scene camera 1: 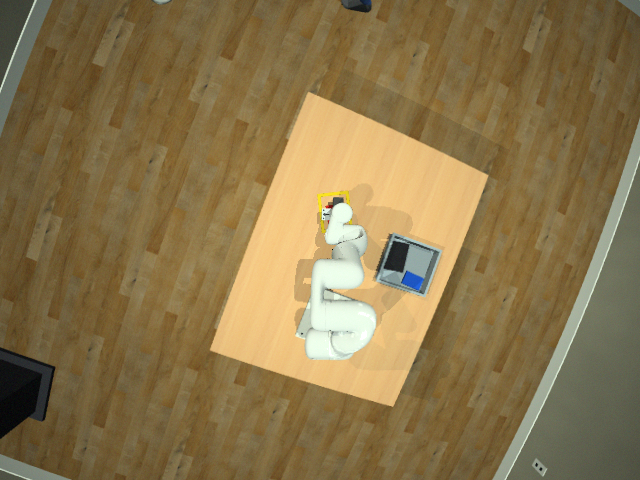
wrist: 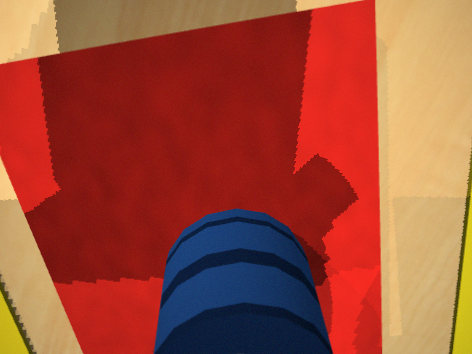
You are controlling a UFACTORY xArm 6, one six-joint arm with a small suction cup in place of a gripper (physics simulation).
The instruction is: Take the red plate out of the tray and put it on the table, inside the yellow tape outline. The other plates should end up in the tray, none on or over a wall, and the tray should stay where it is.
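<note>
The red plate is at the tip of my suction gripper, which is shut on it. The plate looks flat and very low over the table; whether it touches the wood I cannot tell. In the wrist view the yellow tape shows on both sides of the plate, with bare wood between. The plate's near edge is out of that view. In the scene view the wrist hides most of the plate and the gripper. The grey tray holds a black plate and a blue plate, both within its walls.
The tray stands to the right of the white arm, near the right edge of the table. Grey surfaces show inside it; I cannot tell whether they are plates or its floor. A dark box-shaped object stands off the table at the lower left.
</note>
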